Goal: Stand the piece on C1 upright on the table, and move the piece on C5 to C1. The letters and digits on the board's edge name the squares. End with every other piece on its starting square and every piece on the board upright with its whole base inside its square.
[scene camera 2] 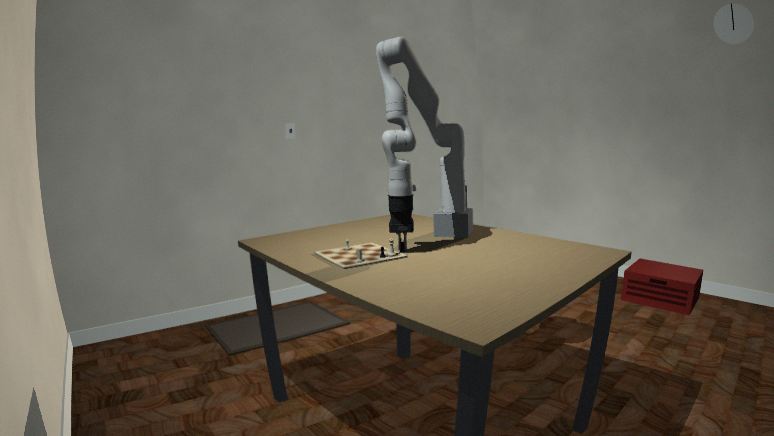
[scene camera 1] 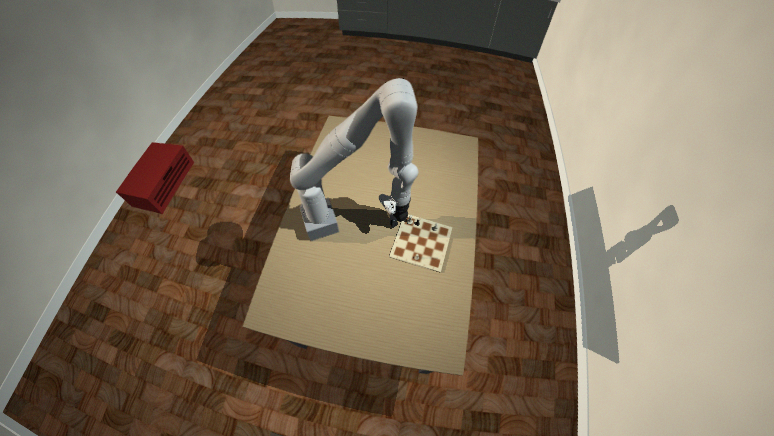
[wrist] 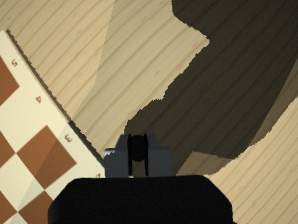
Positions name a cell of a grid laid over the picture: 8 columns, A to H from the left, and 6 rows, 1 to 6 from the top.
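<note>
Gripper (scene camera 2: E4), (wrist: D4). Chessboard (scene camera 1: E4), (wrist: B5).
</note>
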